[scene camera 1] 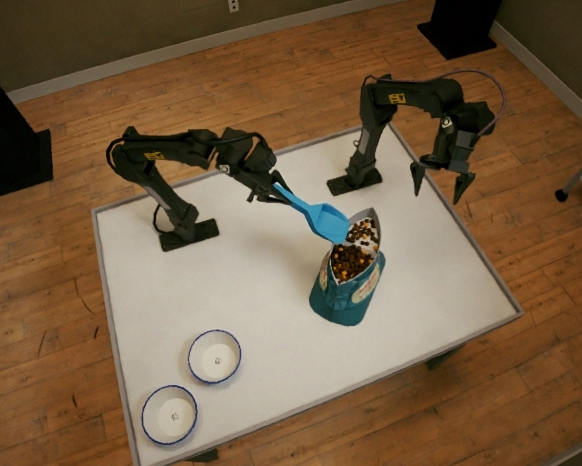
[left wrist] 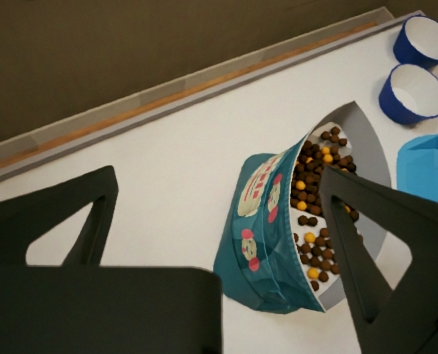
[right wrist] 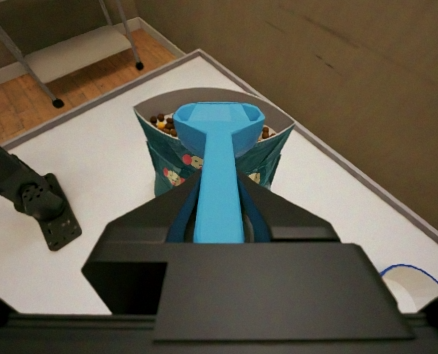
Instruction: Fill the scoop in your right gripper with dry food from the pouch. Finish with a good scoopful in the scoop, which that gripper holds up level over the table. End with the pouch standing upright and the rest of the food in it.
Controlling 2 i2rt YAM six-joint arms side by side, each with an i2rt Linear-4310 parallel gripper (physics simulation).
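Observation:
A blue scoop has its handle in my right gripper, which is shut on it. The scoop is empty in scene camera 1 and tilts down toward the pouch, its tip at the near left side of the mouth. The teal pouch stands upright, mouth wide open. Brown and orange dry food shows inside it. My left gripper is open and empty, above the table's right edge, apart from the pouch.
Two white bowls with blue rims stand at the lower left of the table in scene camera 1. They also show at the upper right of the left wrist view. A raised grey rim runs around the table.

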